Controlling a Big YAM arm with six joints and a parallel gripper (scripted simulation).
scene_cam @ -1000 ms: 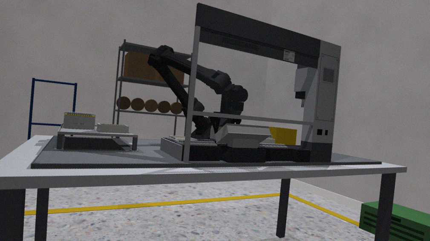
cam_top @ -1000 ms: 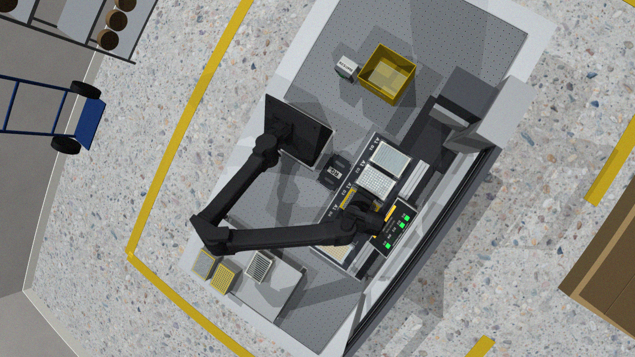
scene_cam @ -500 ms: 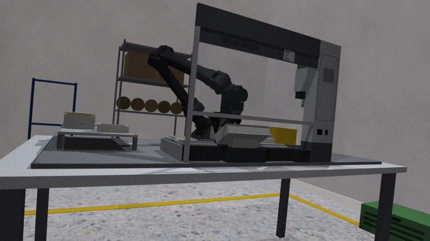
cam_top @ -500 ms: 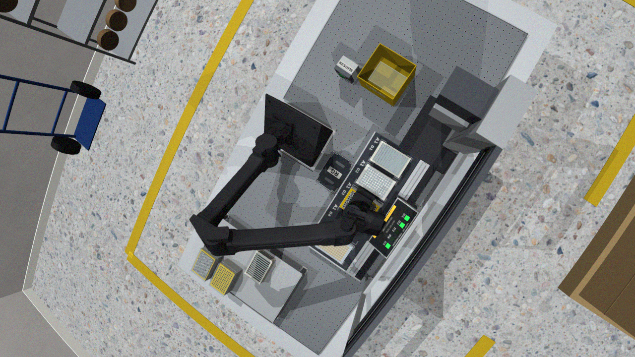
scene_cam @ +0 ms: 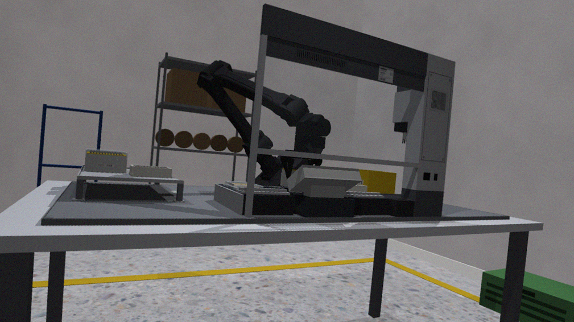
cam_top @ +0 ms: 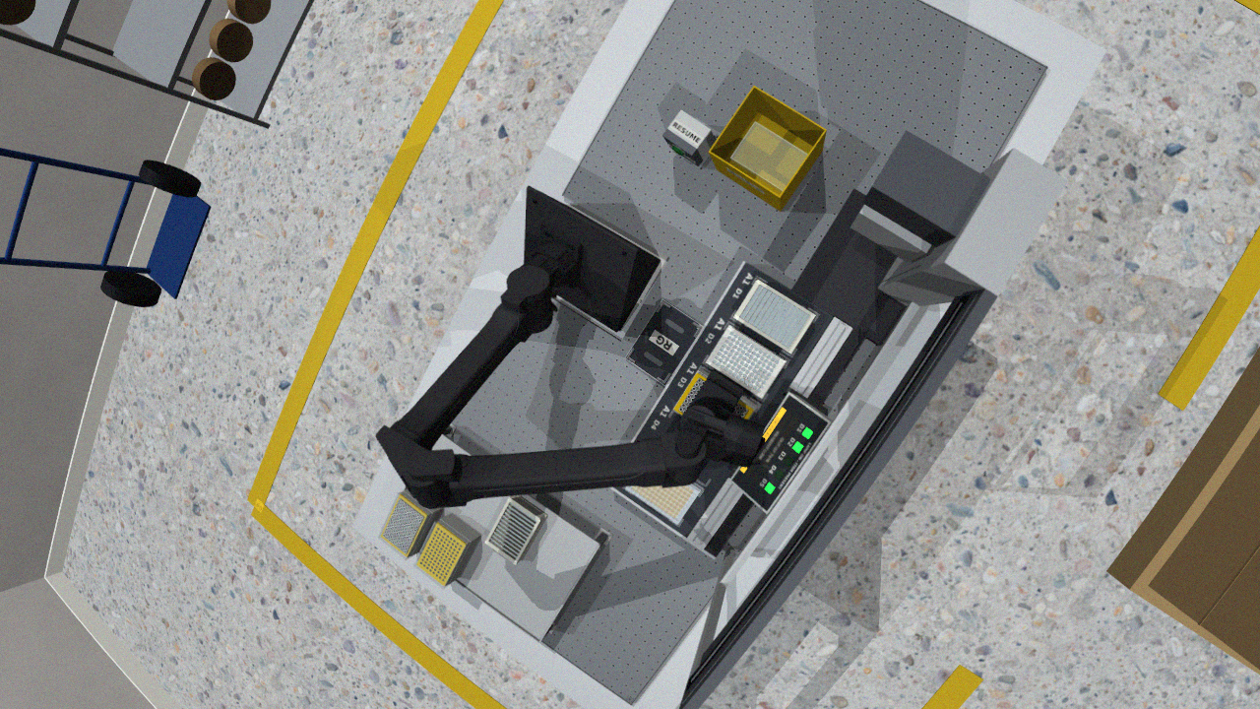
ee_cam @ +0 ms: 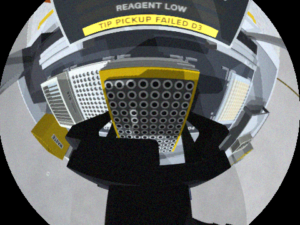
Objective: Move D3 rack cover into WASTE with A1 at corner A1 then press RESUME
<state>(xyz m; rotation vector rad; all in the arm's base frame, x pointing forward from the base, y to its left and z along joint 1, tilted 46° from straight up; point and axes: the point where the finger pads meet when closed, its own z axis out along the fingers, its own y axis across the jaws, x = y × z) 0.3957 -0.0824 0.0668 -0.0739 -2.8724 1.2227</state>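
The plate lies 10 mm ahead of my hand, 100 mm to the left of it and 30 mm below it. From my hand the other things lie so: frame bar (190 mm ahead, 40 mm to the left, 80 mm above); then tip rack (10 mm to the right, 10 mm above); then frame post (180 mm ahead, 260 mm to the right, 140 mm above).
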